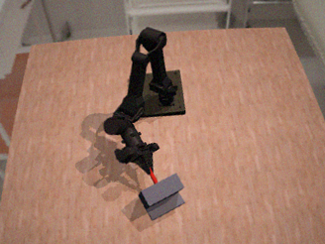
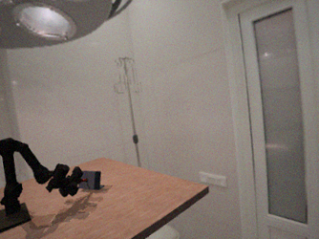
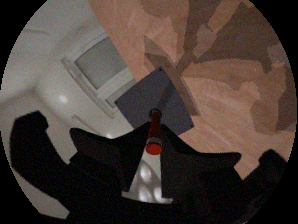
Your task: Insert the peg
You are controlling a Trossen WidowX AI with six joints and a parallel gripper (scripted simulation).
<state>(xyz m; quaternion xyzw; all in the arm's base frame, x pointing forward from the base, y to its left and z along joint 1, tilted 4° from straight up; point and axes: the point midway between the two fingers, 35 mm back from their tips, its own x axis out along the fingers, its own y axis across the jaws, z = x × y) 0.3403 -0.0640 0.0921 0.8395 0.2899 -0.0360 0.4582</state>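
My gripper tip is now 6 cm short of the sloped panel, 3 cm to the right of it and 2 cm above it. Also, from my gripper tip: red peg 1 cm to the right, 1 cm behind, 1 cm above.
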